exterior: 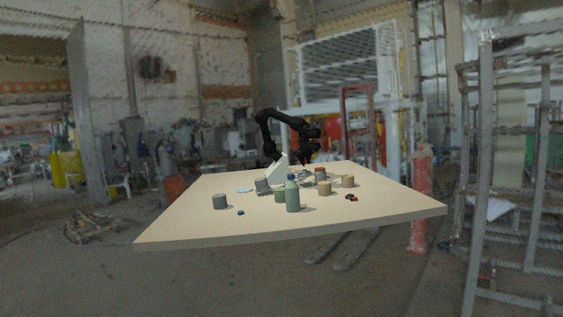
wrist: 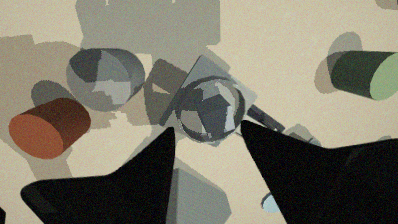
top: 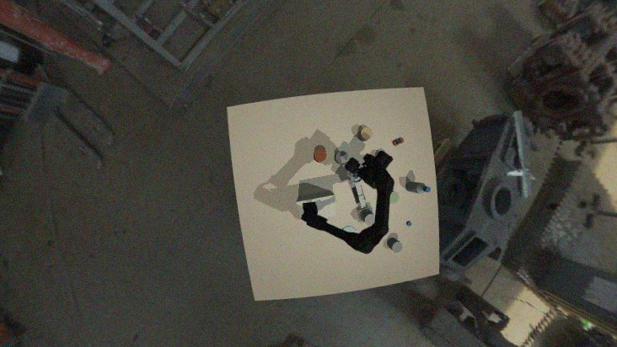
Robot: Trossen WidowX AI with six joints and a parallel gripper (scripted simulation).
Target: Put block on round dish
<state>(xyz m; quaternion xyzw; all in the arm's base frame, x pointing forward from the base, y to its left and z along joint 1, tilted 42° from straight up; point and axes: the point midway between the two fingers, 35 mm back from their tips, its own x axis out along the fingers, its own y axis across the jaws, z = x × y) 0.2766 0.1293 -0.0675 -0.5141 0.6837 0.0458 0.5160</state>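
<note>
Now: gripper tip 380 mm to the left of the pale blue round dish, 130 mm above it and 60 mm past it. Round my gripper tip: small balance: 140 mm to the right, 90 mm below, 30 mm ahead; orange cylinder: 180 mm behind, 140 mm to the left, 90 mm below; green cylinder: 220 mm ahead, 160 mm to the right, 90 mm below.
</note>
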